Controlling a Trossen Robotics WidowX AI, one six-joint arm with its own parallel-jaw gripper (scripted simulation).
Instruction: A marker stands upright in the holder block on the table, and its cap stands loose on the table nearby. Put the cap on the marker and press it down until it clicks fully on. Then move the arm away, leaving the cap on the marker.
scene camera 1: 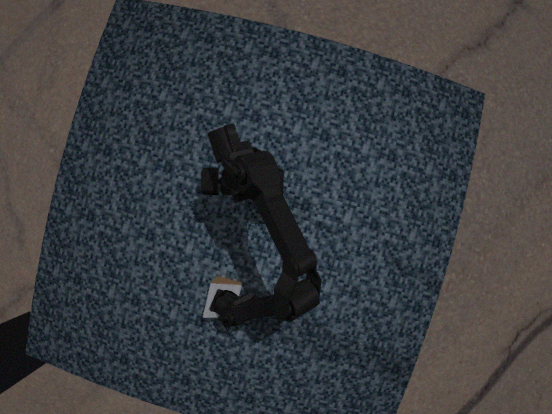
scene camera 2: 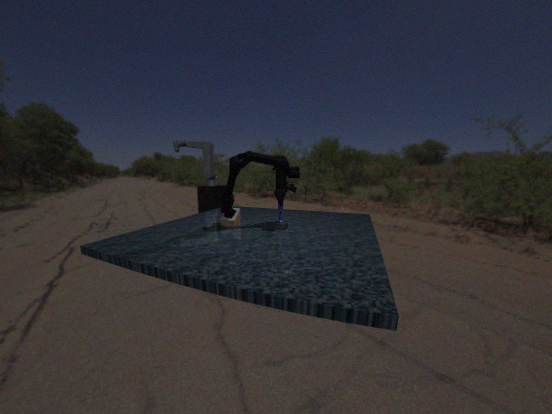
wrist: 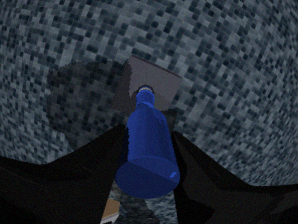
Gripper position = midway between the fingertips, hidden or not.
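Note:
There's a blue cap [wrist: 147, 168], and it's being carried by the gripper [scene camera 1: 245, 184]. You can see the gripper [wrist: 148, 134] from the wrist as well.

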